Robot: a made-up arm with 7 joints.
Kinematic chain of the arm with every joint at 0, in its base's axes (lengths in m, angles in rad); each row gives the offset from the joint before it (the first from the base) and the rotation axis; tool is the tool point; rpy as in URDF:
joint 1: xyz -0.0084 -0.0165 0.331 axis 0 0.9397 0.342
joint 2: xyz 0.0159 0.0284 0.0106 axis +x
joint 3: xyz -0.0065 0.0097 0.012 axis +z
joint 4: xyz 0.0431 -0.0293 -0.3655 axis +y
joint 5: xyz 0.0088 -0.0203 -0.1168 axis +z
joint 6: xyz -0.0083 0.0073 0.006 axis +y
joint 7: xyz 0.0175 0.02 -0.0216 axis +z
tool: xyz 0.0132 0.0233 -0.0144 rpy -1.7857 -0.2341 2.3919
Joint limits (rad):
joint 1: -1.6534..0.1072
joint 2: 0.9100..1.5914
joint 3: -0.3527..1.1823
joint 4: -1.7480..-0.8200
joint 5: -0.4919..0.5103
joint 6: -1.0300..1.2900
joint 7: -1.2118..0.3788
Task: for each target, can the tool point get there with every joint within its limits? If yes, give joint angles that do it. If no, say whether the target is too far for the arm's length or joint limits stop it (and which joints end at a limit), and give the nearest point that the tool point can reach.
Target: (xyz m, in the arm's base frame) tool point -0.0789 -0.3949 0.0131
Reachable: no: joint limits stop it (at a limit: joint 1, joint 2, joint 3, joint 4, joint 5, joint 7) | nearest point 0.0894 0.1757 0.0927 | short by 0.600 m
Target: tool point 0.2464 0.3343 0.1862
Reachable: yes | joints -0.1327 1.0206 0.1362 -1.3202 -0.1134 0.6951 -1.0154
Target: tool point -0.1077 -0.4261 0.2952
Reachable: no: joint limits stop it (at a limit: joint 1, joint 2, joint 3, joint 4, joint 5) | nearest point 0.2512 0.0226 0.5170 | short by 0.616 m
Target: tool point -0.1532 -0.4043 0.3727
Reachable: no: joint limits stop it (at a limit: joint 1, joint 2, joint 3, joint 4, joint 5) | nearest point 0.2486 0.0226 0.5225 | short by 0.605 m
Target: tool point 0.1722 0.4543 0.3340
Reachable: yes | joints -0.0697 1.3402 0.4144 -0.9447 -0.3116 0.8888 -0.0255
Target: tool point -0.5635 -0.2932 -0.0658
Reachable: no: too far | nearest point 0.0684 0.1861 0.0980 | short by 0.810 m
